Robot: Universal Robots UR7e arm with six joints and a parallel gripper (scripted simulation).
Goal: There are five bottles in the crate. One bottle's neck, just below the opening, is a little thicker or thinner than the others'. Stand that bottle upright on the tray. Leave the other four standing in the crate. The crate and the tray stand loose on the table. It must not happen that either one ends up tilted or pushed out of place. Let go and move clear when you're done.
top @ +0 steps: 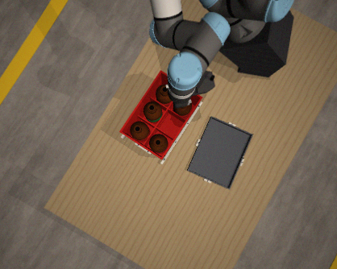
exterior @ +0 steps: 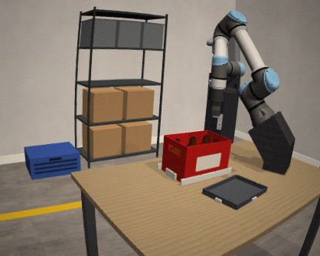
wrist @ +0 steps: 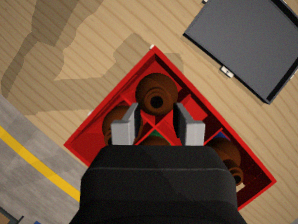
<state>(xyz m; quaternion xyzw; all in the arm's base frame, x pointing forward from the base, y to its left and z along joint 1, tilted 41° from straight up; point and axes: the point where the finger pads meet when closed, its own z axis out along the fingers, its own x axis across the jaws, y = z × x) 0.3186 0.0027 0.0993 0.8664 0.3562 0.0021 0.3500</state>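
Right now the red crate is 80 mm ahead of my hand, 50 mm to the right of it and 160 mm below it. Also, from my hand: dark grey tray (90 mm ahead, 230 mm to the left, 230 mm below).
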